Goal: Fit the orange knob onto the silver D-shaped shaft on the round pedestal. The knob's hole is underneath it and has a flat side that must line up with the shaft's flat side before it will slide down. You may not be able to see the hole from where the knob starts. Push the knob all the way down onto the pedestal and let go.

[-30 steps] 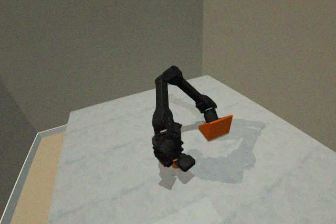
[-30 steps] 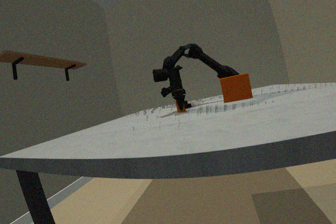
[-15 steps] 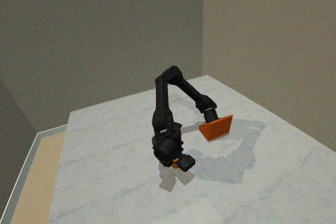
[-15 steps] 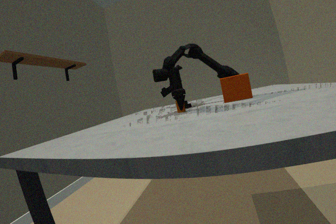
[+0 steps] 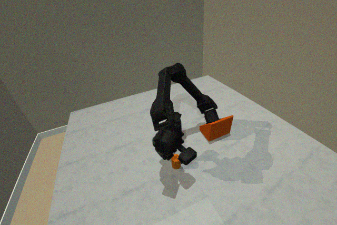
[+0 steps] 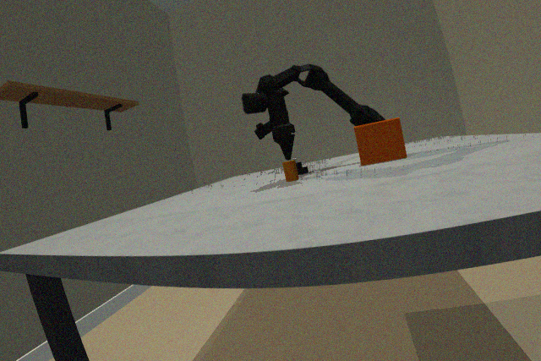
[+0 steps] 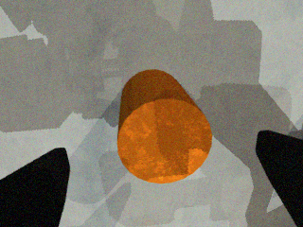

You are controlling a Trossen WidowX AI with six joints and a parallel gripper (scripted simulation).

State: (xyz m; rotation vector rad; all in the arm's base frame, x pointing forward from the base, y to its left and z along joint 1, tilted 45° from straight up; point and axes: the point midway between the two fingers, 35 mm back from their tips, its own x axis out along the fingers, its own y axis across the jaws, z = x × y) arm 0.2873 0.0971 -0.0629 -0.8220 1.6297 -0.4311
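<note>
Right now my gripper tip is 2 cm above the orange knob. Also, from my gripper tip: round dark pedestal (1 cm ahead, 17 cm to the right, 4 cm below).
</note>
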